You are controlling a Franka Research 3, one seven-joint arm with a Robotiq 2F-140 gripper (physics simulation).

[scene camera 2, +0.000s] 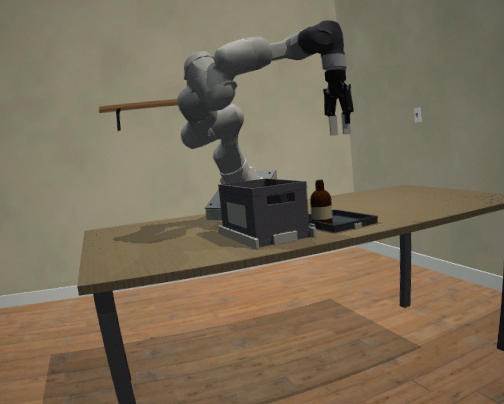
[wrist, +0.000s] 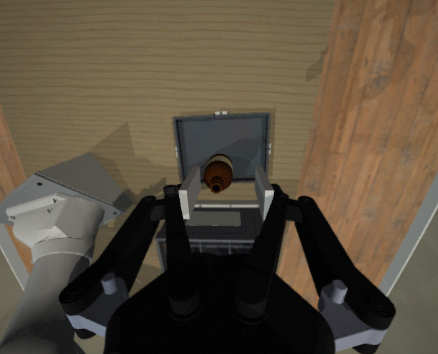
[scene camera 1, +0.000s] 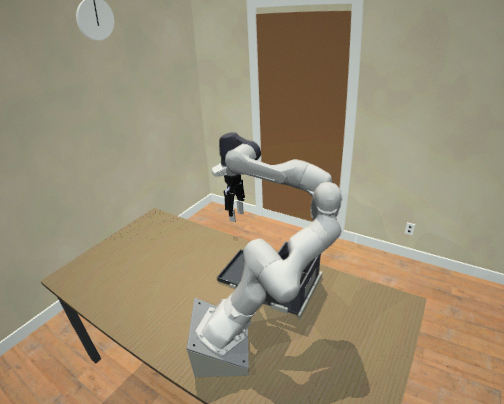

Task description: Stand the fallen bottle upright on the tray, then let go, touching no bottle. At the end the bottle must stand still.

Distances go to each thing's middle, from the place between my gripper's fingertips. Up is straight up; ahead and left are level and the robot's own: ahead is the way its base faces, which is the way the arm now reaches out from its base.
I see the brown bottle [scene camera 2: 321,208] 40 mm behind my hand, 80 mm to the right of it and 230 mm below it.
